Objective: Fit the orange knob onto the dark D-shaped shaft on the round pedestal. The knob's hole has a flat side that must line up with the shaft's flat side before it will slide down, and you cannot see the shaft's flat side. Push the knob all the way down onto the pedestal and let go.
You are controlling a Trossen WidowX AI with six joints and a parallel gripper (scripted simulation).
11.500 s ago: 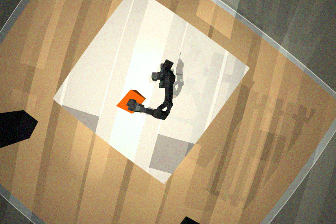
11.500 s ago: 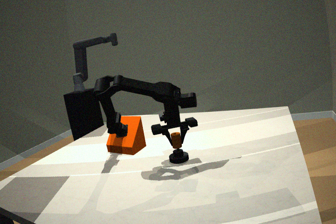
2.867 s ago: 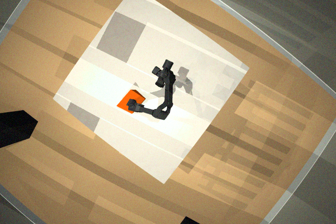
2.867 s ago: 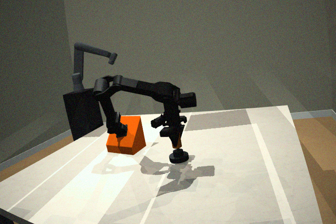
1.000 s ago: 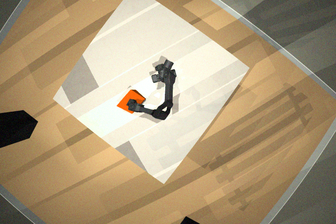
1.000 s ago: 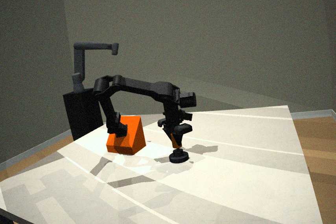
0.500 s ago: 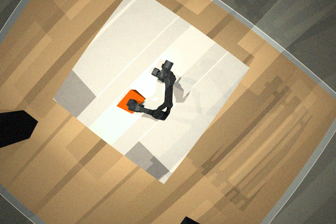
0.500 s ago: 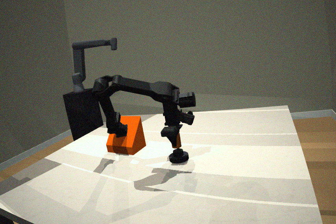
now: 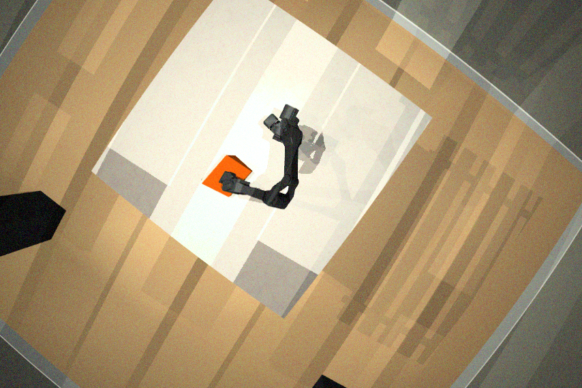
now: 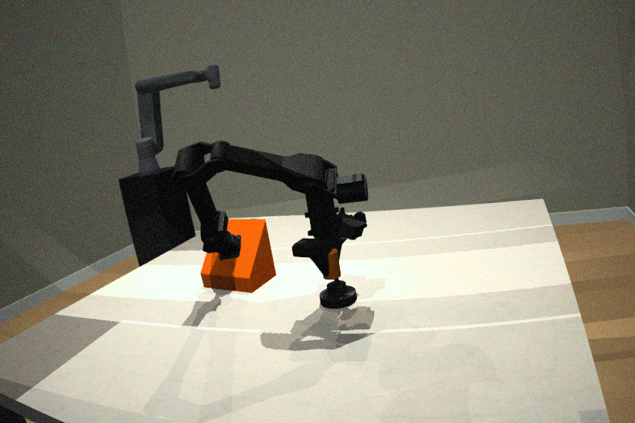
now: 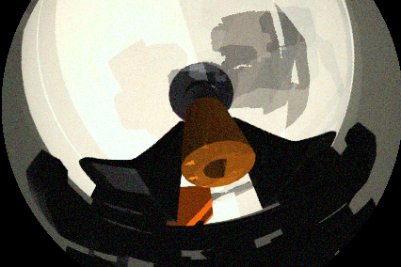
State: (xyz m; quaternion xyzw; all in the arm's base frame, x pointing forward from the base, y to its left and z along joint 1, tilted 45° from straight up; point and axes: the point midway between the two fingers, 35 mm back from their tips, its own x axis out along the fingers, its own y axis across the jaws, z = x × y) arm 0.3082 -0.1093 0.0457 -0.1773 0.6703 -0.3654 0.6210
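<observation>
Now: gripper tip 10 mm short of the round dark pedestal and 40 mm above it. Round my gripper tip: orange knob: 20 mm above.
</observation>
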